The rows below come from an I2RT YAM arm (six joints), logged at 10 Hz.
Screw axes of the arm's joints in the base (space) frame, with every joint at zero. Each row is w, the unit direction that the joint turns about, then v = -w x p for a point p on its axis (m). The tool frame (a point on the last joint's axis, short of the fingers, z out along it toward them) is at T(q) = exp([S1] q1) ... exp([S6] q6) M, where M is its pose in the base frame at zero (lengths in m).
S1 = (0, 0, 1, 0, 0, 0)
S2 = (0, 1, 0, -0.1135, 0, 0.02)
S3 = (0, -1, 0, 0.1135, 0, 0.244)
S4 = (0, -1, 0, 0.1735, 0, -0.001)
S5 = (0, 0, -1, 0, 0.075, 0)
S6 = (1, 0, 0, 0, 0.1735, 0)
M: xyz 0.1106 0 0.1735 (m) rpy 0 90 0 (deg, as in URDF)
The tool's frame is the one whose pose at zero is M.
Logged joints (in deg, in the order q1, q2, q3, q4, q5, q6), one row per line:
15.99 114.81 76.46 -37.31 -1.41 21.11
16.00 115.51 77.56 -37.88 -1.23 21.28
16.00 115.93 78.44 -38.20 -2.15 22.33
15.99 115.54 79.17 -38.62 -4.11 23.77
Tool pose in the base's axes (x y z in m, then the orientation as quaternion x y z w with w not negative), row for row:
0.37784 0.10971 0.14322 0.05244 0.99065 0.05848 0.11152
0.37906 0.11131 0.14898 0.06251 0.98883 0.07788 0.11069
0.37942 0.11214 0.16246 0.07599 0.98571 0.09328 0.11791
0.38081 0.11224 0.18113 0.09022 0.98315 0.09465 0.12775
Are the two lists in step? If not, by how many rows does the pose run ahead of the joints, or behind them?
The pose runs 2 rows ahead of the joints: the pose in row i belongs to the joints in row i + 2.
